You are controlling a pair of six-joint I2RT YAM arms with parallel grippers.
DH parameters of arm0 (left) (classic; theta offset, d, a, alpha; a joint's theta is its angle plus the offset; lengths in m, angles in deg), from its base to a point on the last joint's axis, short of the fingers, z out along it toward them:
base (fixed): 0 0 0 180
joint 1: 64 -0.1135 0.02 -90
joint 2: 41.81 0 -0.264 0
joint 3: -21.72 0 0.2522 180
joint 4: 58.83 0 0.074 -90
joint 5: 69.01 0 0 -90
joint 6: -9.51 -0.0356 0 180
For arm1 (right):
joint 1: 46.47 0.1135 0.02 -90
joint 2: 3.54 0 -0.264 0
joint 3: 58.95 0 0.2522 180
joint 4: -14.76 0 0.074 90
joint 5: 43.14 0 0 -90
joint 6: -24.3 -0.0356 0 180
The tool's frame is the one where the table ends.
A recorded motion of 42 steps. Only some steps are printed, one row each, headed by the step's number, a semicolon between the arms.
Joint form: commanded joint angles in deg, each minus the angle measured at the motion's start. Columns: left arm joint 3, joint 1, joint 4, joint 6, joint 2, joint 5; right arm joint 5, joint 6, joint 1, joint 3, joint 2, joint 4.
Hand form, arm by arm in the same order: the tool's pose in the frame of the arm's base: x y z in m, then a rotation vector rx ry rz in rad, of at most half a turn. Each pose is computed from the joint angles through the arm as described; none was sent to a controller.
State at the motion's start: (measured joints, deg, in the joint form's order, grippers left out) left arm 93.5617 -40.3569 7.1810 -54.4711 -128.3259 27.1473; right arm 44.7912 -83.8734 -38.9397 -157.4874 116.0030 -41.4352
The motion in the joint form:
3: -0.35 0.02 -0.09 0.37 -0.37 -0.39; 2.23 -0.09 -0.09 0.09 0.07 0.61
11: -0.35 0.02 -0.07 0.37 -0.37 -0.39; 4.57 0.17 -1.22 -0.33 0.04 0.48
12: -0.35 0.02 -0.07 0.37 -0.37 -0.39; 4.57 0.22 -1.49 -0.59 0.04 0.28
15: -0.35 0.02 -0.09 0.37 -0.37 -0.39; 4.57 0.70 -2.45 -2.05 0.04 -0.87
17: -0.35 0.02 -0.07 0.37 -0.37 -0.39; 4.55 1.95 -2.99 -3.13 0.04 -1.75
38: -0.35 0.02 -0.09 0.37 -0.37 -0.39; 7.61 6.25 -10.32 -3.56 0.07 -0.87
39: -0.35 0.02 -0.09 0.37 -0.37 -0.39; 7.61 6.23 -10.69 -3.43 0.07 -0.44
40: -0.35 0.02 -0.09 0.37 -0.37 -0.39; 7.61 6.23 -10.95 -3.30 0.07 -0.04
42: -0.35 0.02 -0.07 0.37 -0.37 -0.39; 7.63 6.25 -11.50 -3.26 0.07 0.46
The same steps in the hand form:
3: 0.2416 -0.1098 0.2020 -0.0606 3.0372 -0.2362; 0.4073 0.0531 0.1453 0.2754 2.9016 0.0713
11: 0.2416 -0.1098 0.2020 -0.0607 3.0375 -0.2360; 0.4096 0.0437 0.1474 0.3030 2.8851 0.0108
12: 0.2416 -0.1098 0.2020 -0.0607 3.0375 -0.2360; 0.4103 0.0419 0.1485 0.3085 2.8835 0.0101
15: 0.2416 -0.1098 0.2020 -0.0606 3.0372 -0.2362; 0.4137 0.0352 0.1547 0.3201 2.8768 0.0072
17: 0.2416 -0.1098 0.2020 -0.0607 3.0375 -0.2360; 0.4159 0.0315 0.1593 0.3020 2.8753 0.0030
38: 0.2416 -0.1098 0.2020 -0.0606 3.0372 -0.2362; 0.4194 -0.0239 0.1616 0.3853 2.8379 -0.1073
39: 0.2416 -0.1098 0.2020 -0.0606 3.0372 -0.2362; 0.4196 -0.0266 0.1612 0.3946 2.8316 -0.1077
40: 0.2416 -0.1098 0.2020 -0.0606 3.0372 -0.2362; 0.4198 -0.0285 0.1608 0.4008 2.8261 -0.1080
42: 0.2416 -0.1098 0.2020 -0.0607 3.0375 -0.2360; 0.4203 -0.0326 0.1609 0.4133 2.8165 -0.1094

